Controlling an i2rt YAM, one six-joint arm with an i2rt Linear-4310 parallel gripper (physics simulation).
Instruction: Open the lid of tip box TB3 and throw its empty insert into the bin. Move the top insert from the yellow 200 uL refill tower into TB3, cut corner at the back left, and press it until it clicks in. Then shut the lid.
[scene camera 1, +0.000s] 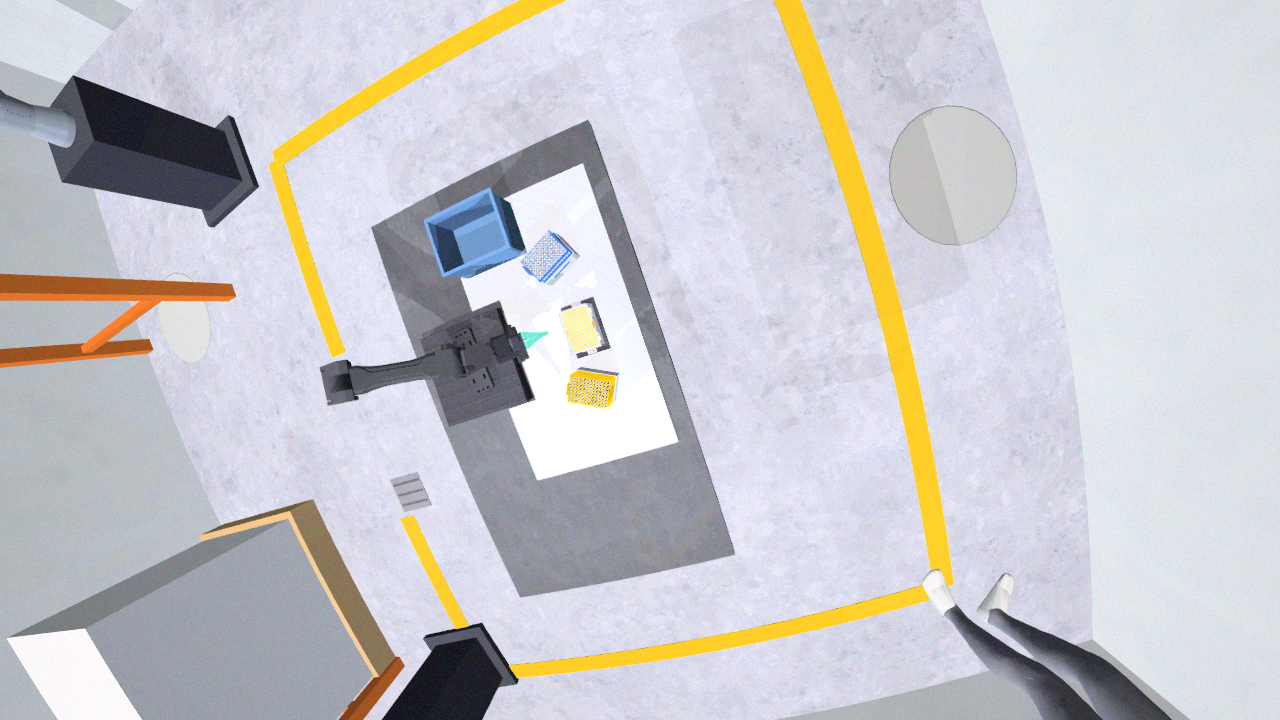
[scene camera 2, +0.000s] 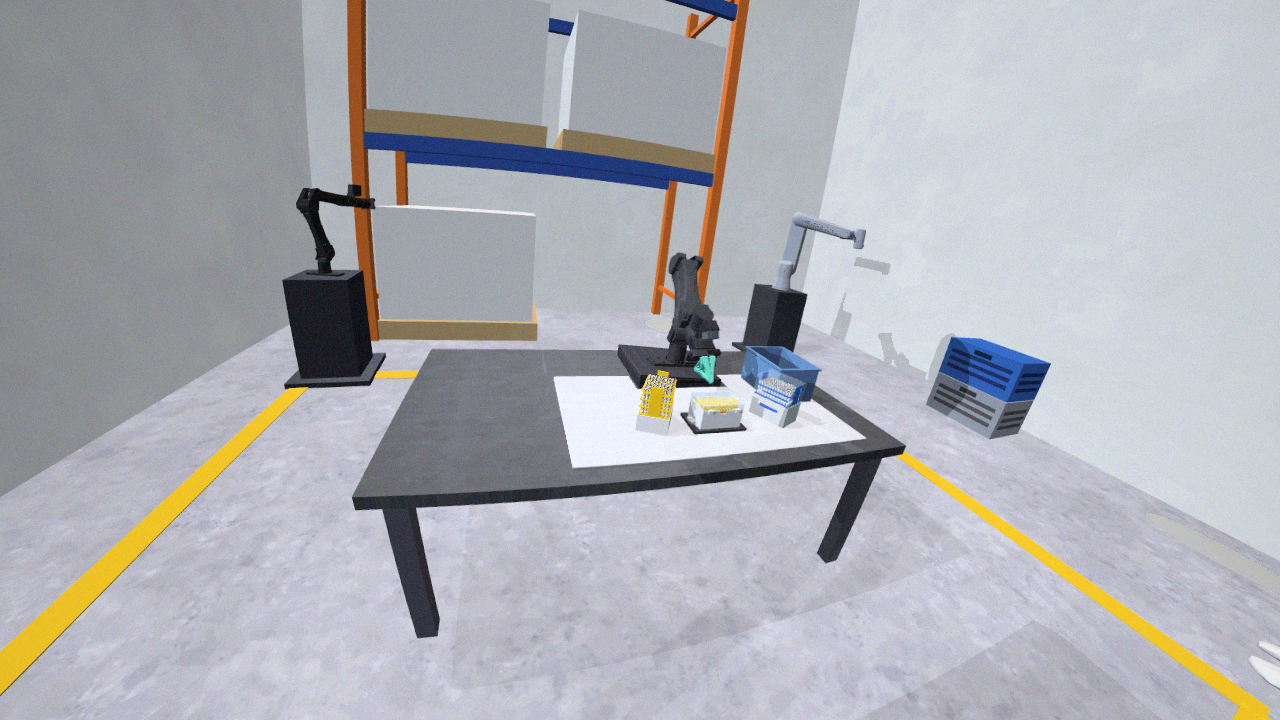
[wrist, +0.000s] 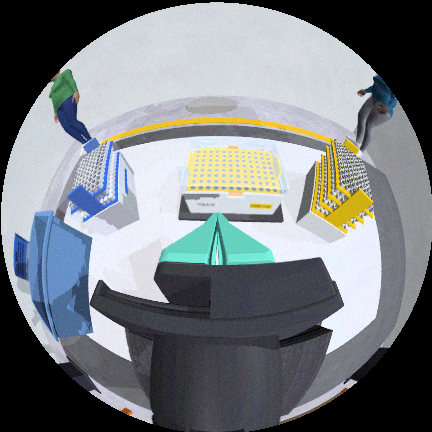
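The tip box (scene camera 1: 582, 327) (scene camera 2: 715, 414) (wrist: 233, 204) sits on a dark base on the white mat, with its clear lid shut over a yellow insert (wrist: 235, 170). The insert shows a grid of empty holes. The yellow refill tower (scene camera 1: 590, 389) (scene camera 2: 657, 399) (wrist: 340, 192) holds stacked inserts with tips; it stands right of the box in the wrist view. The blue bin (scene camera 1: 476, 234) (scene camera 2: 780, 368) (wrist: 62, 275) is at the left in the wrist view. My gripper (scene camera 1: 545, 334) (scene camera 2: 711, 381) (wrist: 216, 218) has teal fingertips. It is shut and empty, on the arm's side of the box, apart from it.
A blue refill tower (scene camera 1: 547, 257) (scene camera 2: 776, 399) (wrist: 105, 185) stands between the bin and the tip box. The white mat (scene camera 1: 617, 429) (scene camera 2: 599, 438) (wrist: 350, 295) lies on the dark table (scene camera 1: 617, 537) (scene camera 2: 465, 447). Two people (wrist: 65, 100) (wrist: 376, 107) stand beyond the table.
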